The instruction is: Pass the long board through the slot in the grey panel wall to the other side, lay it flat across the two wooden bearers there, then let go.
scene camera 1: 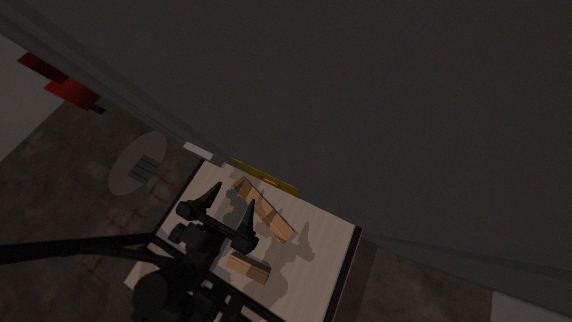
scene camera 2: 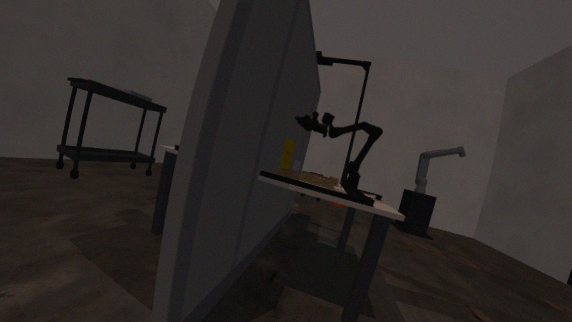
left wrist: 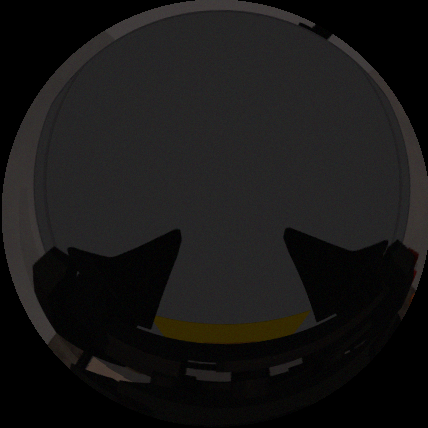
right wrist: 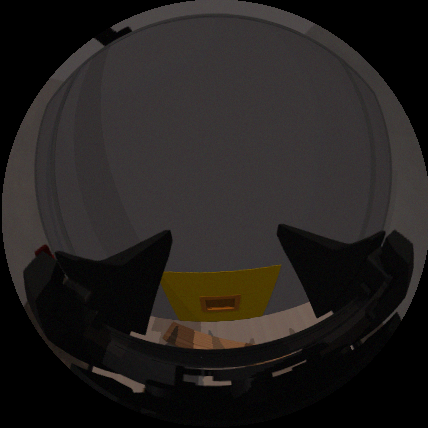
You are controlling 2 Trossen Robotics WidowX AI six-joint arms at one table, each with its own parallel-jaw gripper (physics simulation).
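Seen in the pictures: left gripper, fingertip midpoint: [scene camera 2: 296, 119] [left wrist: 233, 233]; right gripper, fingertip midpoint: [scene camera 1: 237, 190] [right wrist: 225, 232]; left arm's base, link origin: [scene camera 2: 351, 187]; right arm's base, link origin: [scene camera 1: 218, 294].
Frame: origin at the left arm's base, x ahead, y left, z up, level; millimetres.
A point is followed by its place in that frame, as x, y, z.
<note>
The grey panel wall [scene camera 1: 350, 125] @(482, 164, 588) [scene camera 2: 255, 125] @(433, 522, 166) [left wrist: 215, 125] @(432, 13, 426) [right wrist: 225, 125] @(483, 12, 436) carries a yellow plate [scene camera 1: 245, 166] @(484, -85, 159) [scene camera 2: 287, 149] @(427, 51, 133) [left wrist: 225, 334] @(432, 3, 163) [right wrist: 185, 290] @(483, -77, 144) with an orange-rimmed slot [right wrist: 202, 304] @(484, -47, 88). A longer wooden piece [scene camera 1: 276, 221] @(604, 78, 20) [right wrist: 200, 340] @(557, -56, 20), apparently the long board, lies aslant on the table near the plate. A shorter wooden block [scene camera 1: 247, 269] @(785, 62, 44) lies apart from it. My right gripper [scene camera 1: 236, 192] @(565, 0, 324) [right wrist: 225, 232] @(565, 0, 324) is open and empty above that table. My left gripper [scene camera 2: 297, 119] @(432, 0, 339) [left wrist: 233, 233] @(432, 0, 339) is open and empty, raised above its own table. Low wooden pieces [scene camera 2: 312, 178] @(226, 156, 8) lie there, too dark to tell board from bearers.
The right arm's table [scene camera 1: 325, 230] @(551, 262, -19) has dark side rails. The left arm's table [scene camera 2: 389, 210] @(-108, 353, -19) has a dark rail along its near edge and stands against the wall. A black post [scene camera 2: 361, 100] @(28, -341, 680) rises behind the left arm. A wheeled cart [scene camera 2: 115, 157] stands beyond the wall.
</note>
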